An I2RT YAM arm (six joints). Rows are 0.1 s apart.
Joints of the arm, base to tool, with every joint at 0 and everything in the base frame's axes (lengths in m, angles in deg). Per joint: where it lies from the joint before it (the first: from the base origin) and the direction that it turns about. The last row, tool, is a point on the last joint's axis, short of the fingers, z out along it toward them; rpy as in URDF.
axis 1: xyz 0.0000 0.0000 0.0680 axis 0 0 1
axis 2: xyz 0.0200 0.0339 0.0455 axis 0 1 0
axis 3: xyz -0.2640 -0.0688 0.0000 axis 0 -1 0
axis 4: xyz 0.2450 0.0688 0.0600 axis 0 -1 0
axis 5: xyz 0.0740 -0.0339 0.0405 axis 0 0 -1
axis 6: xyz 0.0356 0.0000 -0.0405 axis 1 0 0
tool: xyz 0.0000 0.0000 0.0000 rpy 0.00 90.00 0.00
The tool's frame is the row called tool.
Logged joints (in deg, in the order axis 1, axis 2, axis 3, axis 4, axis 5, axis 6), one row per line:
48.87 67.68 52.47 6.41 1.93 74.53
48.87 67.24 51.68 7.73 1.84 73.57
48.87 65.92 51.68 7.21 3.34 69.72
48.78 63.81 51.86 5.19 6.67 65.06
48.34 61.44 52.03 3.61 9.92 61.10
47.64 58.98 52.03 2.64 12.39 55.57
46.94 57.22 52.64 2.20 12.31 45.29
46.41 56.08 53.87 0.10 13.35 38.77
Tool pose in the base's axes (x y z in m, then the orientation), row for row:
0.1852 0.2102 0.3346 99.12 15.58 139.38
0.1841 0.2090 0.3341 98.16 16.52 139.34
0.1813 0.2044 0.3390 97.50 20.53 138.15
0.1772 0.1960 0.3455 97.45 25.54 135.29
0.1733 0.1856 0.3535 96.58 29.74 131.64
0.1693 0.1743 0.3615 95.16 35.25 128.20
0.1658 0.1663 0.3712 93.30 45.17 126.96
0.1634 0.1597 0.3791 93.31 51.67 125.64
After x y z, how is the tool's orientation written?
As angles about the fixed x, y, z axes (roll, pitch, yaw), in degrees.
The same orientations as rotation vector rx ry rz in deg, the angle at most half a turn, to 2 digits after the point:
27.00 111.10 85.38
25.75 110.14 85.56
22.85 108.43 82.56
20.88 106.38 77.14
19.91 103.71 72.38
17.26 100.86 67.14
8.73 98.15 60.44
4.44 96.92 54.57

